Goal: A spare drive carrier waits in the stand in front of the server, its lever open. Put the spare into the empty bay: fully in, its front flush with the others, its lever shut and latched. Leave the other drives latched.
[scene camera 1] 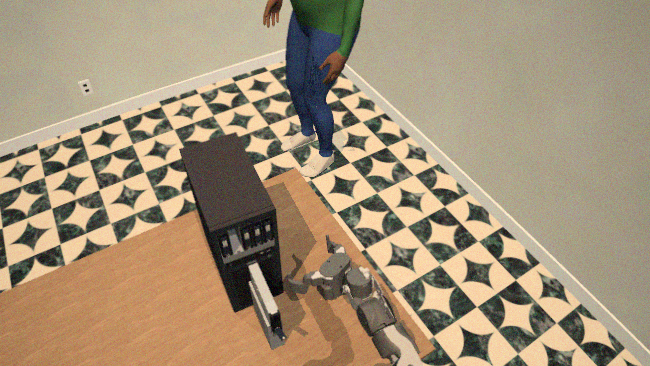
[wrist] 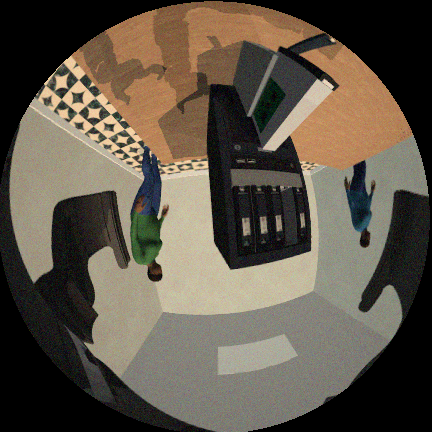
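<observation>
The spare drive carrier stands on edge in the grey stand in front of the black server. Its lever sticks out, open. The empty bay is second from the left in the scene view, fourth from the left in the wrist view. The other drives sit in their bays, levers apparently shut. My gripper is open and empty, to the right of the carrier in the scene view. Its fingers touch neither carrier nor server.
The server and stand are on a wooden table, whose right edge runs past my arm. A person in green stands beyond the table. A person in blue shows in the wrist view.
</observation>
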